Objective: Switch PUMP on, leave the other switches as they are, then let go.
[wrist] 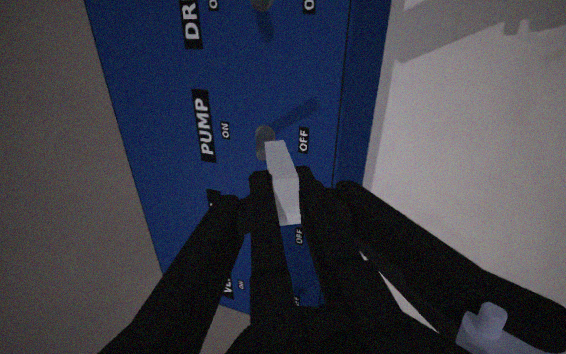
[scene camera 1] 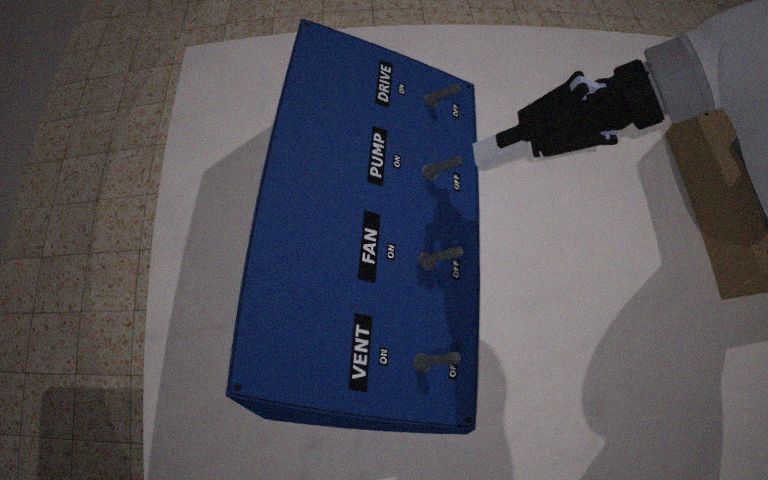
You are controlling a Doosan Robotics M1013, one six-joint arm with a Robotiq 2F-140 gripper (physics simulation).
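Places are measured from the arm's base along level axes (x ahead, y left, z up), in centimetres.
Where they show: gripper, between the fingertips: (wrist: 275, 158) (scene camera 1: 476, 156).
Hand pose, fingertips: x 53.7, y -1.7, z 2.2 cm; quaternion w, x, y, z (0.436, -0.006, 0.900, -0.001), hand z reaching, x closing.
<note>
Each offset is from my fingertips to the top centre of the thing. "pt": to the spot under its first point. Level surfaces: height alone.
The PUMP switch @(dz +0.0, dx +3.7, dy +0.1 cm) (scene camera 1: 442, 167) (wrist: 262, 138) is a grey lever on a blue panel (scene camera 1: 317, 169) (wrist: 150, 145); it leans toward its OFF label. The DRIVE switch @(pt dz -1.8, dx +2.9, dy -11.3 cm) (scene camera 1: 443, 95) (wrist: 262, 4), FAN switch @(dz +0.0, dx +4.8, dy +12.0 cm) (scene camera 1: 441, 256) and VENT switch @(dz +0.0, dx +5.9, dy +24.0 cm) (scene camera 1: 437, 361) also lean toward OFF. My gripper (scene camera 1: 480, 156) (wrist: 275, 158) is shut with nothing between its pale fingertips. The tips are close to the free end of the PUMP lever, at the panel's OFF-side edge. In the wrist view they cover part of that lever, and I cannot tell whether they touch it.
The panel stands on a white table @(dz -13.0 cm) (scene camera 1: 543, 226) (wrist: 475, 125). A brown block (scene camera 1: 716, 209) shows at the right of the scene view, below the arm. The DRIVE and FAN levers stand up on either side of PUMP. Speckled floor tiles (scene camera 1: 73, 254) lie beyond the table.
</note>
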